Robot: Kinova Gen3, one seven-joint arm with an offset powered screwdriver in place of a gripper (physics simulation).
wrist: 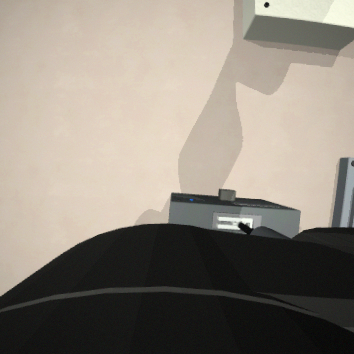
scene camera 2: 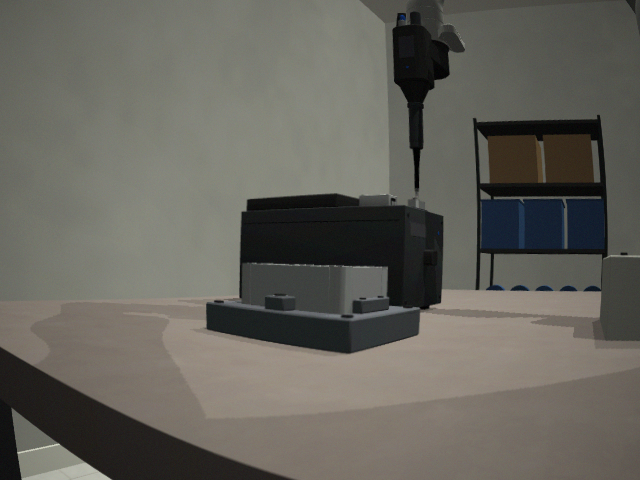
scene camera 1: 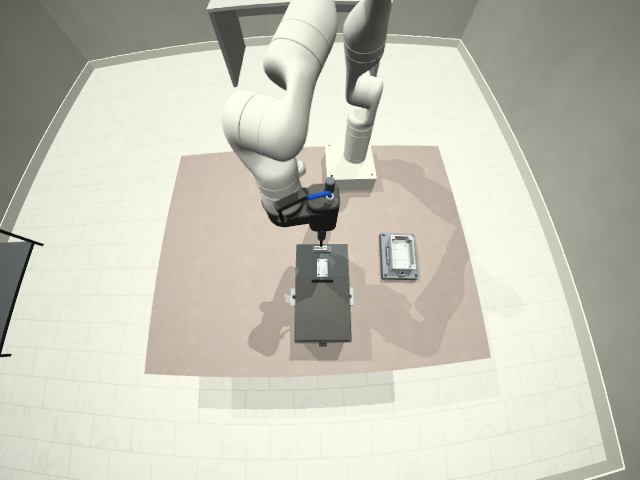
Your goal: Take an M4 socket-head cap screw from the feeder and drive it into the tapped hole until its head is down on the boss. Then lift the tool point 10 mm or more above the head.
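Observation:
My screwdriver [scene camera 1: 321,244] [scene camera 2: 416,189] [wrist: 241,226] points straight down over the screw feeder's pale pick-up block [scene camera 1: 321,249] [scene camera 2: 416,204] [wrist: 232,223]. A small light-grey piece, seemingly the cap screw [scene camera 2: 416,193], shows at the end of the dark bit, in line with it and just above the block. It is very small, and its lower end cannot be made out against the block. The feeder [scene camera 1: 322,315] [scene camera 2: 320,240] [wrist: 192,211] is a dark box. The light-grey open housing [scene camera 1: 402,253] [scene camera 2: 310,284] sits in its fixture, away from the bit. The tapped hole cannot be made out.
The grey fixture plate [scene camera 1: 384,273] [scene camera 2: 289,330] [wrist: 344,195] with clamps lies right of the feeder in scene camera 1. A white plate [scene camera 1: 322,267] [scene camera 2: 375,199] is on the feeder top. The pale robot base [scene camera 1: 336,173] [scene camera 2: 621,299] [wrist: 300,30] stands behind.

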